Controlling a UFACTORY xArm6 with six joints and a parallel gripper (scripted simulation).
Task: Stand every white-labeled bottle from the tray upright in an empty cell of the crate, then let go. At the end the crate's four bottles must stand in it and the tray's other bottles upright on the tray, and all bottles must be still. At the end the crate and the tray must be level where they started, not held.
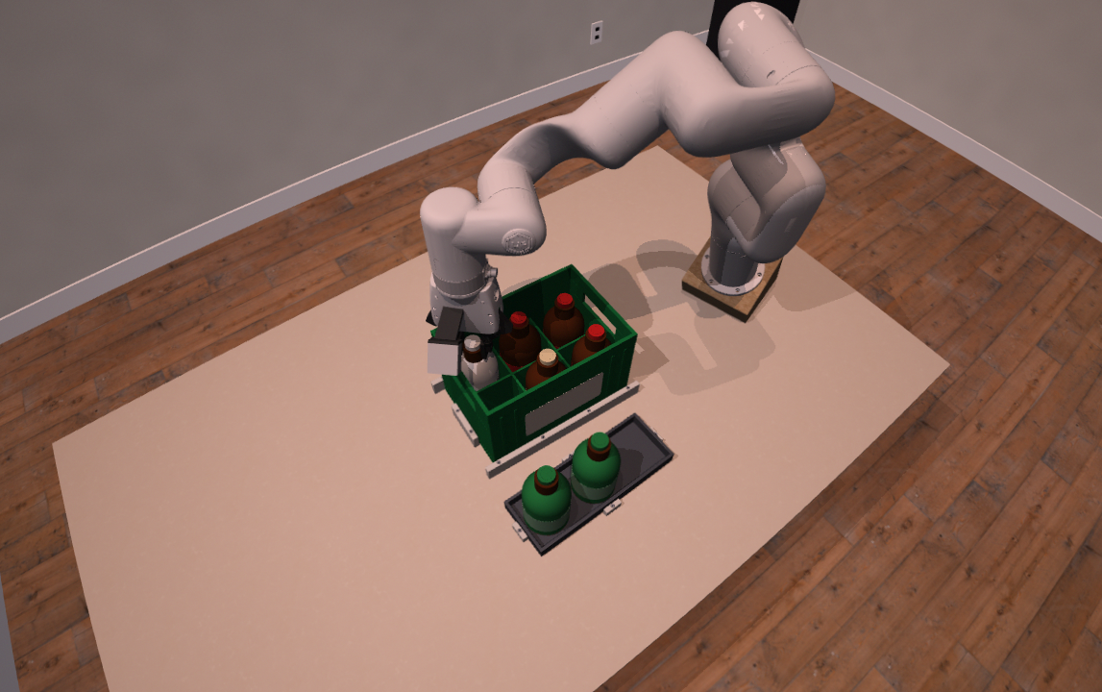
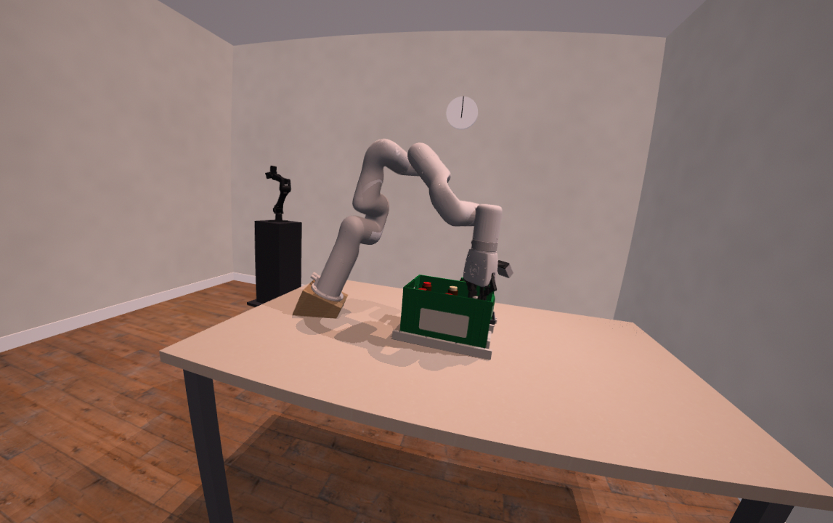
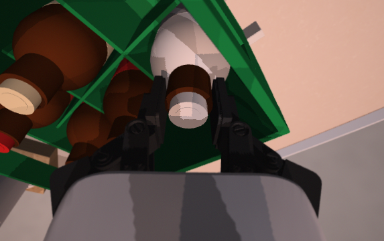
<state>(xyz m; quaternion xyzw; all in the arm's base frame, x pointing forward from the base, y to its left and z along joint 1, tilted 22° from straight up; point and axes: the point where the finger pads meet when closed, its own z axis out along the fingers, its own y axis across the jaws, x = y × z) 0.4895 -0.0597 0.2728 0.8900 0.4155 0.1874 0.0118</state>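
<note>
Right now my hand is 7 cm above the white-labeled bottle. Round my hand: tray: 24 cm to the left, 15 cm below, 8 cm behind; then crate: 9 cm behind, 8 cm below, 4 cm to the left.
</note>
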